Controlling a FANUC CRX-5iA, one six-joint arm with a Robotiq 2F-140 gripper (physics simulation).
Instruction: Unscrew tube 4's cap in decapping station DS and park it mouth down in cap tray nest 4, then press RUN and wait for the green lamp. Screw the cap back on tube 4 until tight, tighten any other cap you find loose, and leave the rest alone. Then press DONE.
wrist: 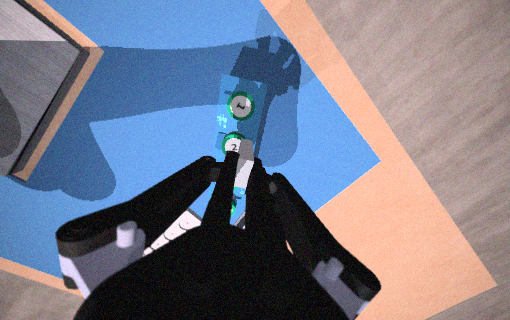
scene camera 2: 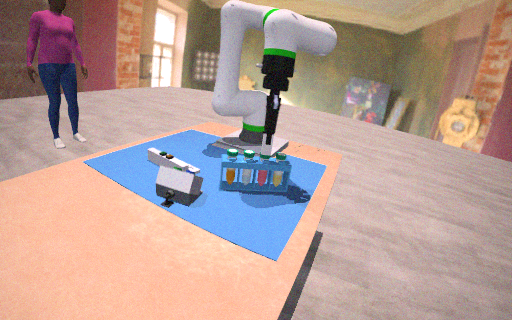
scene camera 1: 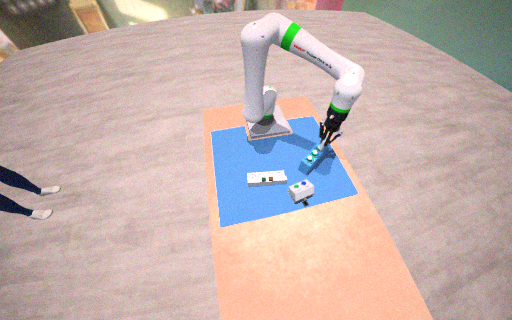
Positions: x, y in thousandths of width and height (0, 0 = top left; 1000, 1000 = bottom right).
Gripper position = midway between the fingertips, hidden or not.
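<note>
My gripper (scene camera 2: 519, 483), button box (scene camera 2: 337, 573). Gripper also in the wrist view (wrist: 479, 470), blue mat (wrist: 293, 339).
</note>
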